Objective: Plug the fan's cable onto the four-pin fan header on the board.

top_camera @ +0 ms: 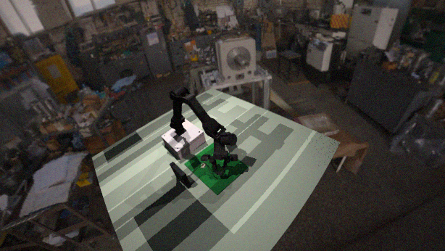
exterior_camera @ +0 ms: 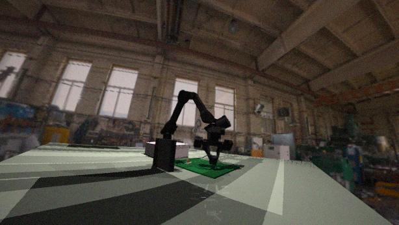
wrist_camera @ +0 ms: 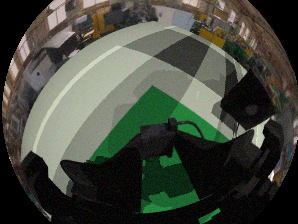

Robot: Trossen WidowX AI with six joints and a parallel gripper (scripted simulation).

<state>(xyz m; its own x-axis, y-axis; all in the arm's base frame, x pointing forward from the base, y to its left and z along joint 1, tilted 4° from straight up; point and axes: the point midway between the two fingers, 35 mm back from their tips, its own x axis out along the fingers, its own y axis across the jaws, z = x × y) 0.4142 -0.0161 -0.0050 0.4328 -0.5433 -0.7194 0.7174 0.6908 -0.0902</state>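
Now: the green board 9 cm behind my gripper tip, 6 cm below it and 4 cm to the left of it. Also, from my gripper tip: dark plug 1 cm to the left, 1 cm below, 1 cm behind; black fan 15 cm to the right, 14 cm behind, 1 cm above.
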